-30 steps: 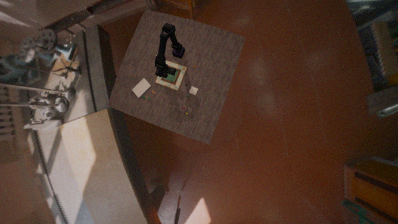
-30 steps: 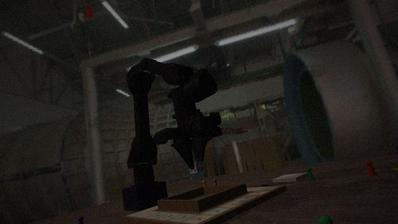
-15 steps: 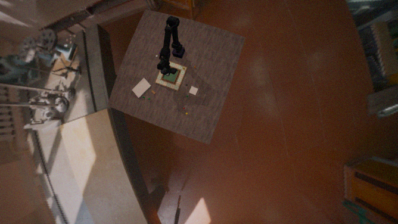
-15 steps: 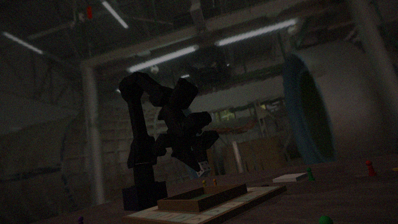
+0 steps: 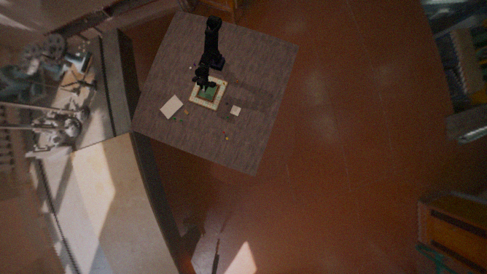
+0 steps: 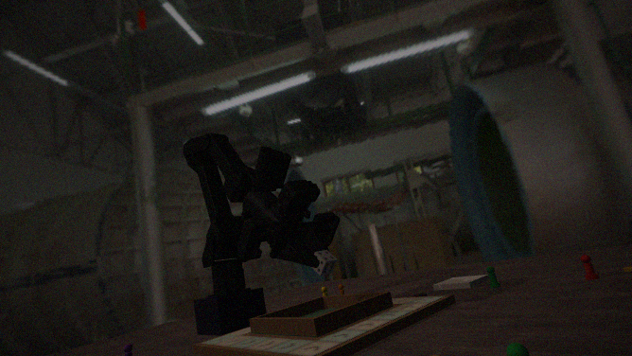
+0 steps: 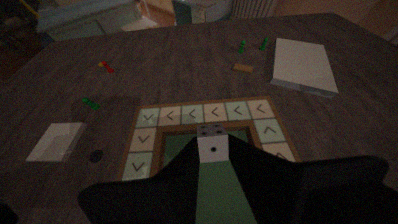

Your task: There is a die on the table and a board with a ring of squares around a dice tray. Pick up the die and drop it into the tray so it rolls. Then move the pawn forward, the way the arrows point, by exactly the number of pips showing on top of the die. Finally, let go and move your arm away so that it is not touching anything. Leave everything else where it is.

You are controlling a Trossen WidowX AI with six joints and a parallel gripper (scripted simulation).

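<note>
The white die is right at my gripper tip. Round my gripper tip: dark disc (5 cm ahead, 20 cm to the left, 9 cm below); orange pawn (15 cm behind, 26 cm to the left, 8 cm below); yellow pawn (12 cm behind, 14 cm to the left, 7 cm below).
</note>
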